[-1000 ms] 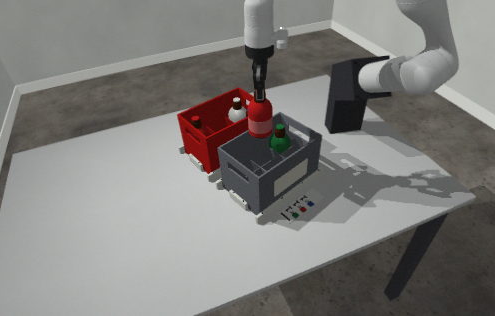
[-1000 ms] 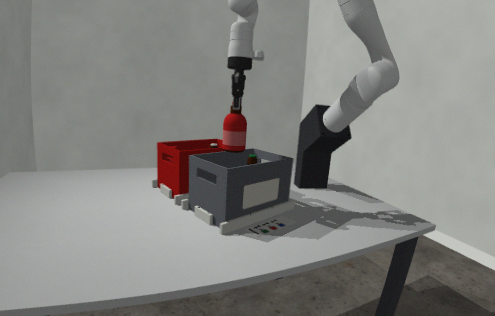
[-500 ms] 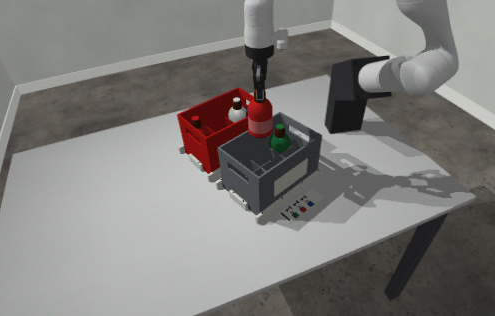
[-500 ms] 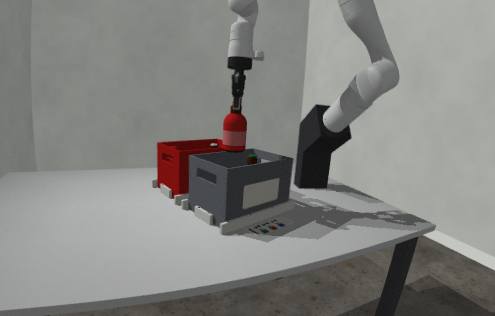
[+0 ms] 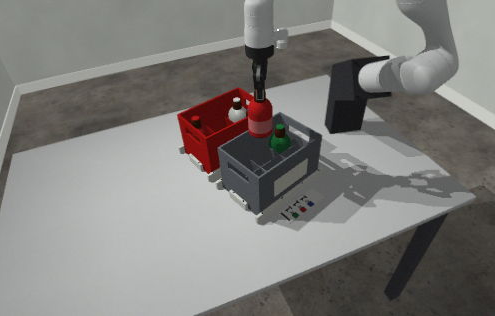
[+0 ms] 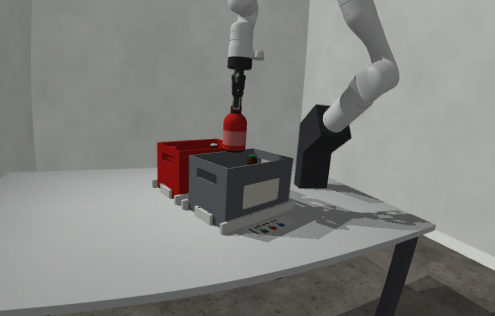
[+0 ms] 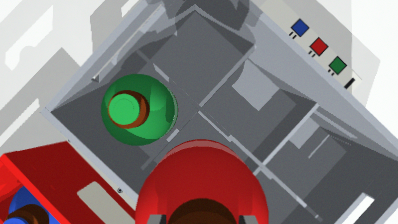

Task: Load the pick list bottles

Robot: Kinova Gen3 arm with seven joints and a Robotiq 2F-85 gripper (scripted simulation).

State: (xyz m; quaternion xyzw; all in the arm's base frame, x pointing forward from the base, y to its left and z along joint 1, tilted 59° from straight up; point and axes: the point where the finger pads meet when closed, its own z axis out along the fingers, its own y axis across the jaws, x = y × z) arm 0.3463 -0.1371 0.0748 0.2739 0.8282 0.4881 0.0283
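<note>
Now: hand 10 mm past the grey crate, 40 mm to the right of it and 250 mm above it. From my hand the other things lie so: red crate (70 mm ahead, 180 mm to the right, 250 mm below); then blue-label bottle (30 mm behind, 170 mm to the right, 250 mm below); then green-label bottle (80 mm behind, 30 mm to the right, 250 mm below).
</note>
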